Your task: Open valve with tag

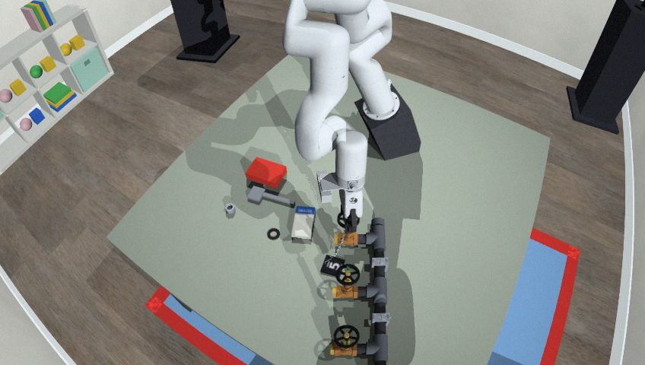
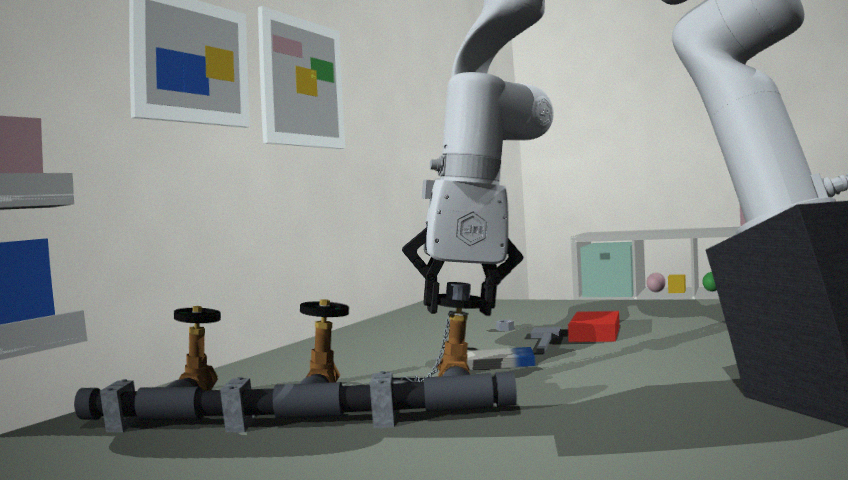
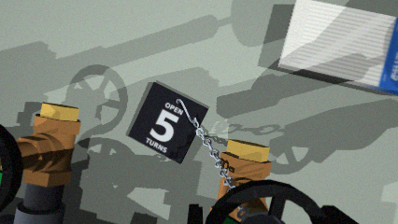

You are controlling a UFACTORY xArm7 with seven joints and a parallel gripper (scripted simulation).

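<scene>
My gripper is now 2 cm below the grey cap. Also, from my hand: black washer: 5 cm ahead, 23 cm to the right, 12 cm below; blue box: 1 cm behind, 15 cm to the right, 11 cm below; black tag: 10 cm ahead, 2 cm to the right, 12 cm below.
</scene>
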